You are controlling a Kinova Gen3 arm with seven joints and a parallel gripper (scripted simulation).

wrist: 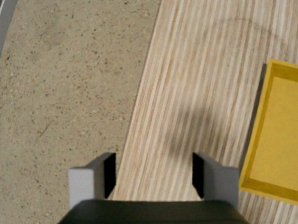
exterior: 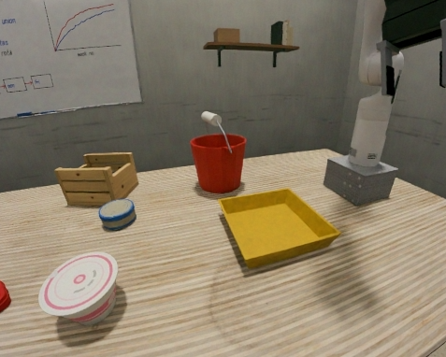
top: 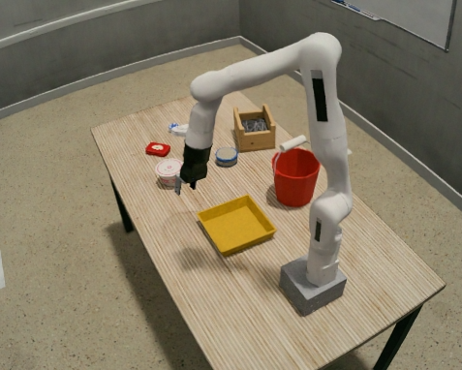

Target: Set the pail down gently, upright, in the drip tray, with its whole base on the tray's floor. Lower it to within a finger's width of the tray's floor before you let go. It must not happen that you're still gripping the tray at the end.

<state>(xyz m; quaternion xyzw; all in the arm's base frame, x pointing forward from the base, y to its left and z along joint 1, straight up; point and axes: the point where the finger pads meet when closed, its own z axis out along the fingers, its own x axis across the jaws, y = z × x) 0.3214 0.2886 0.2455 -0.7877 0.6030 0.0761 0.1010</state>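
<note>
Right now my hand is 480 mm to the left of the pail handle, 140 mm short of it and 140 mm above it. From my hand the other things lie so: yellow drip tray (330 mm below, 190 mm to the right, 70 mm ahead); red pail (480 mm to the right, 210 mm below, 130 mm ahead); blue-rimmed round tin (460 mm ahead, 340 mm to the right, 320 mm below).
</note>
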